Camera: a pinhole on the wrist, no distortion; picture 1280 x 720 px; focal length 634.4 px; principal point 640.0 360.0 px. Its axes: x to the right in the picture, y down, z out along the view. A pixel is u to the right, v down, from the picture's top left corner.
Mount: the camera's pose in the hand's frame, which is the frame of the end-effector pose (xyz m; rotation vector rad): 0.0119 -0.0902 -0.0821 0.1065 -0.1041 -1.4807
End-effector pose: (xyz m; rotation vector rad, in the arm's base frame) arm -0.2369 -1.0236 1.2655 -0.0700 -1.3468 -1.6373
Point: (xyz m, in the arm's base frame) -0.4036 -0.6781 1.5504
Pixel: 395 497
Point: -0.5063 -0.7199 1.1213
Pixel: 885 200
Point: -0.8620 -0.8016 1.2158
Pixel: 1086 586
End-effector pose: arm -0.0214 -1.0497 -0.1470 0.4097 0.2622 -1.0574
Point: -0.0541 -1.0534 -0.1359
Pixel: 217 291
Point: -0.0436 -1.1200 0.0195
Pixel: 459 381
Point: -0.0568 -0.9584 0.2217
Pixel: 337 75
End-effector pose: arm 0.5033 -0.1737 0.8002 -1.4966 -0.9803 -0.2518
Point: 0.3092 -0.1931 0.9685
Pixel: outside the picture
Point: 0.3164 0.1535 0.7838
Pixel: 621 448
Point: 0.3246 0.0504 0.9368
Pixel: 859 559
